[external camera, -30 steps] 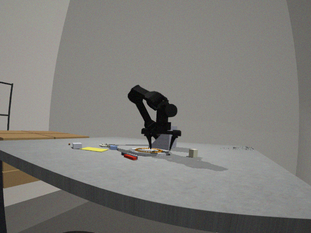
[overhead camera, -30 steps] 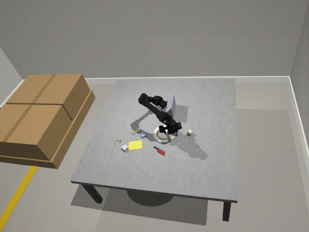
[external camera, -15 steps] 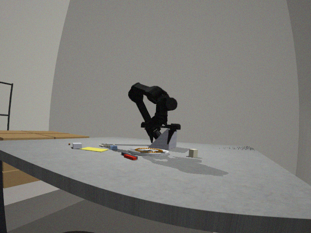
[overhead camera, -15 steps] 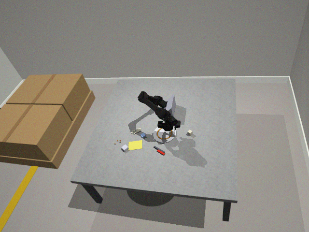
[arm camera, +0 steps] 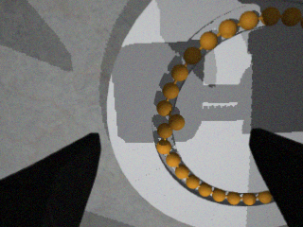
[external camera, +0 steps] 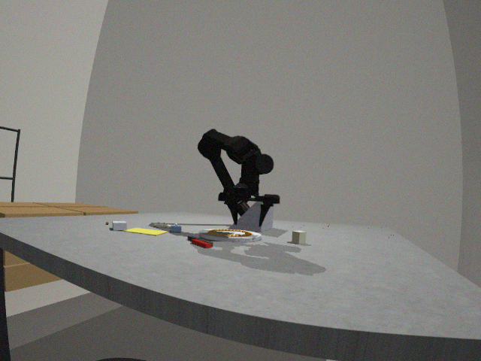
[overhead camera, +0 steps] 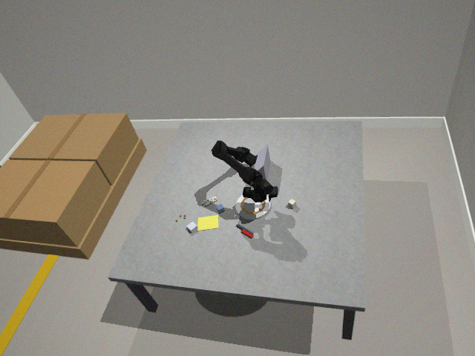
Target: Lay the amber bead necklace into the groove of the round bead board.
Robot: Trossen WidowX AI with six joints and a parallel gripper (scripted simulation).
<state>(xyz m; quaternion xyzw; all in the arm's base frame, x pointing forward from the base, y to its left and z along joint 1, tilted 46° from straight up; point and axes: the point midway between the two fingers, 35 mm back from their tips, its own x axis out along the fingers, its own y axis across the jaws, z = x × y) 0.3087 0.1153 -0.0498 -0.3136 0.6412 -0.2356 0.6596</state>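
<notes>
Right now my gripper tip is 60 mm to the left of the round bead board and 30 mm above it. Round my gripper tip: blue cube: 40 mm ahead, 250 mm to the right, 30 mm below; then cream cube: 20 mm behind, 160 mm to the left, 20 mm below; then red-handled tool: 180 mm ahead, 60 mm to the right, 40 mm below.
</notes>
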